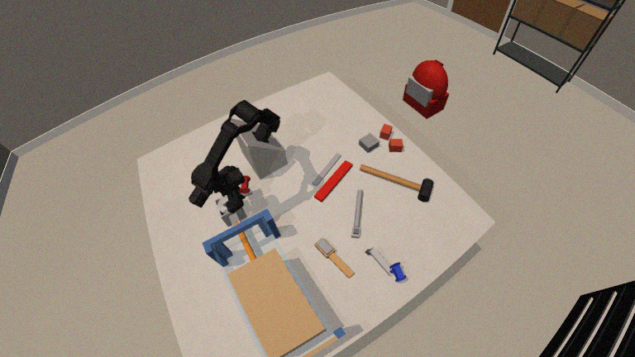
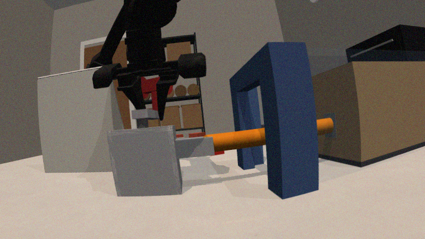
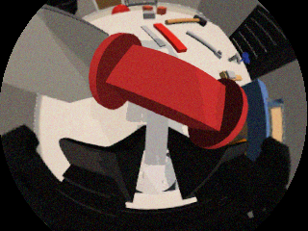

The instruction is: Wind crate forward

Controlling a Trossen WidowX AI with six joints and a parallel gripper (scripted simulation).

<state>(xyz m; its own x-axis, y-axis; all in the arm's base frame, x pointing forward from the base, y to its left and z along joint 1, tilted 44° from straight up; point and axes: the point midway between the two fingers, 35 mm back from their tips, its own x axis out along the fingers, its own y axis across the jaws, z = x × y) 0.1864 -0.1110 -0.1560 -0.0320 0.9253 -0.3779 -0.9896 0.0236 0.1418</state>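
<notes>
The red knob is 2 cm to the left of my gripper tip and 5 cm above it. Round my gripper tip: grey winch (2 cm behind, 8 cm to the right, 7 cm below); blue steel frame (15 cm ahead, 8 cm to the right, 1 cm above); red-knobbed crank (1 cm to the right, 2 cm above).
</notes>
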